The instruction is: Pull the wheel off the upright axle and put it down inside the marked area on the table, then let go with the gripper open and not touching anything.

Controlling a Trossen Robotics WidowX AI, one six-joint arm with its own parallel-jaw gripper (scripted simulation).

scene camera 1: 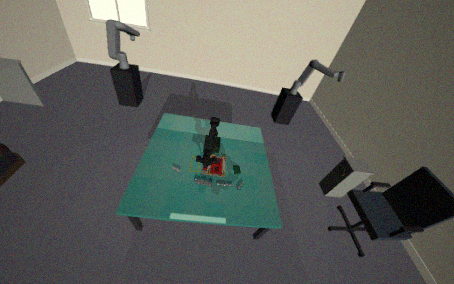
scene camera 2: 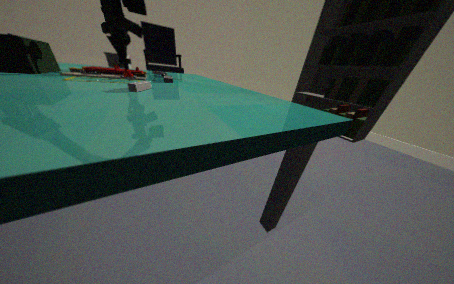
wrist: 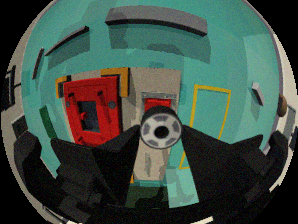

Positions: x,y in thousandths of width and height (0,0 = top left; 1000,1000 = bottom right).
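Scene camera 2: gripper (scene camera 2: 274,217). Wrist view: gripper too (wrist: 539,578).
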